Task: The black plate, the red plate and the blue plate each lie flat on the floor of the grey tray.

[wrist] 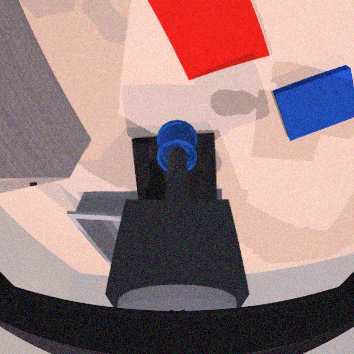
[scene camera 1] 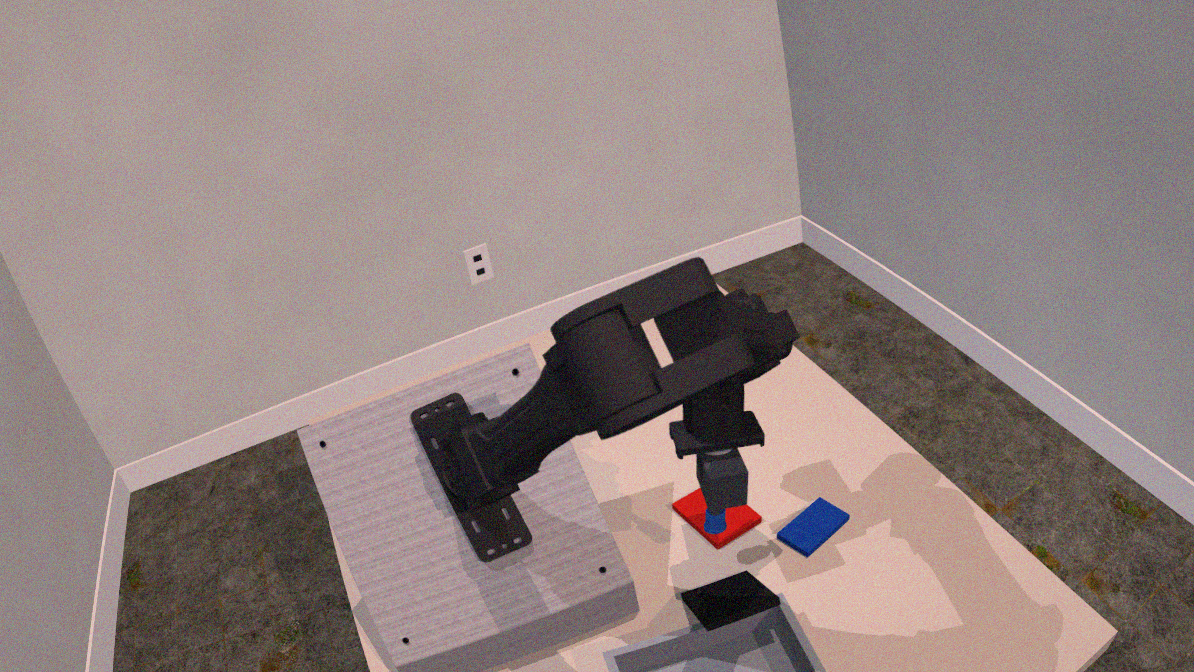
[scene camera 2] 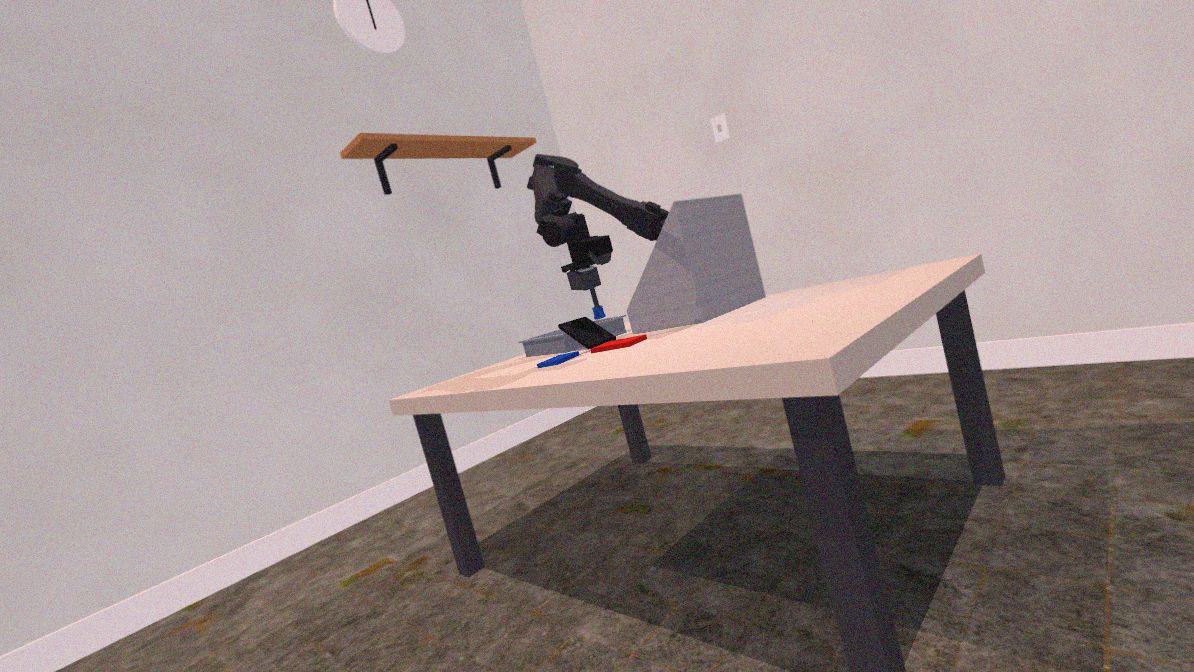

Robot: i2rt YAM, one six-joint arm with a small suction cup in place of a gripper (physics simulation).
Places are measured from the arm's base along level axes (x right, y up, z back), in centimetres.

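Pixels of known places: hand, its tool point: (wrist: 176, 137) (scene camera 1: 715, 527) (scene camera 2: 600, 317); arm's base, origin of its link: (scene camera 1: 469, 479) (scene camera 2: 682, 242).
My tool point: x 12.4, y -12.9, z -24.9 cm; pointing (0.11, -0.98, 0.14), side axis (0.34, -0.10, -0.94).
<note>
For each thing: its top centre in the pictures, then the offset to it from my tool point. Level surfaces: height alone.
- grey tray, centre of its top: (wrist: 157, 257) (scene camera 2: 570, 328) dx +23.2, dy -2.2, dz +12.0 cm
- red plate, centre of its top: (wrist: 204, 10) (scene camera 1: 716, 510) (scene camera 2: 618, 341) dx -7.7, dy -6.1, dz -4.6 cm
- blue plate, centre of its top: (wrist: 320, 105) (scene camera 1: 814, 524) (scene camera 2: 557, 357) dx +3.5, dy -6.2, dz -13.8 cm
- pale wooden table, height of its surface: dy -7.2 cm
The black plate (scene camera 1: 731, 599) (scene camera 2: 587, 332) (wrist: 204, 167) is tilted, leaning on the near wall of the grey tray (scene camera 1: 803, 644) (scene camera 2: 543, 343) (wrist: 107, 202), its upper end at the rim. The red plate (scene camera 1: 692, 505) (scene camera 2: 619, 343) (wrist: 215, 35) lies flat on the table outside the tray. The blue plate (scene camera 1: 813, 526) (scene camera 2: 557, 359) (wrist: 318, 104) lies flat on the table beside the red one. My suction cup (scene camera 1: 716, 524) (scene camera 2: 598, 313) (wrist: 177, 145) is open and bare, and hangs a little above the black plate, apart from it. Much of the tray floor is out of view or hidden.
The arm stands on a raised grey block (scene camera 1: 375, 517) (scene camera 2: 710, 258) (wrist: 30, 100) beside the plates and the tray. All stand on a pale wooden table (scene camera 1: 1011, 617) (scene camera 2: 751, 350). A wooden shelf (scene camera 2: 438, 146) hangs on the wall behind.
</note>
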